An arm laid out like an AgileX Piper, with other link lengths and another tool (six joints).
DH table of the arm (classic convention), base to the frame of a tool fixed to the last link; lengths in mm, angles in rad. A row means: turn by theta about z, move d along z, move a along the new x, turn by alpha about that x. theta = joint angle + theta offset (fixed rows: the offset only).
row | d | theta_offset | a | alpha
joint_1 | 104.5 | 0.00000 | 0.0 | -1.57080
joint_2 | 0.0 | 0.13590 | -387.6 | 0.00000
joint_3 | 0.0 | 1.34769 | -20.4 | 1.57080
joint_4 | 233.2 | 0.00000 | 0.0 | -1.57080
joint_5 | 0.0 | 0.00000 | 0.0 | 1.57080
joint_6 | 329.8 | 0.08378 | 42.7 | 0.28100
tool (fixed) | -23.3 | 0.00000 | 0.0 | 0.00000
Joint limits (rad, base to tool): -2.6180..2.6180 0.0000..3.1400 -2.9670..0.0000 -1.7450..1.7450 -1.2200..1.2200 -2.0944..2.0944
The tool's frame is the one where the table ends.
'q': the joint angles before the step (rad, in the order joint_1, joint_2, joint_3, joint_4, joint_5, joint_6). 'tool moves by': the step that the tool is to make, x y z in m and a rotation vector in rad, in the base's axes. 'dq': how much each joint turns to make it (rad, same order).
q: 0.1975, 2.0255, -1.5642, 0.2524, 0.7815, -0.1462
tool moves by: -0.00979, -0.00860, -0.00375, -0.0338, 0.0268, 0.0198
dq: 0.0000, -0.0016, 0.0001, -0.0332, 0.0354, 0.0001
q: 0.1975, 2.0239, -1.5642, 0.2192, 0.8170, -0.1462
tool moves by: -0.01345, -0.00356, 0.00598, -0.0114, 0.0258, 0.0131
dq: 0.0000, -0.0191, 0.0000, -0.0104, 0.0476, 0.0001
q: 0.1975, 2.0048, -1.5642, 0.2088, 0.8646, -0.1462
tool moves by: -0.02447, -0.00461, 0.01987, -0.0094, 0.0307, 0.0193
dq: 0.0001, -0.0516, 0.0001, -0.0093, 0.0852, 0.0001
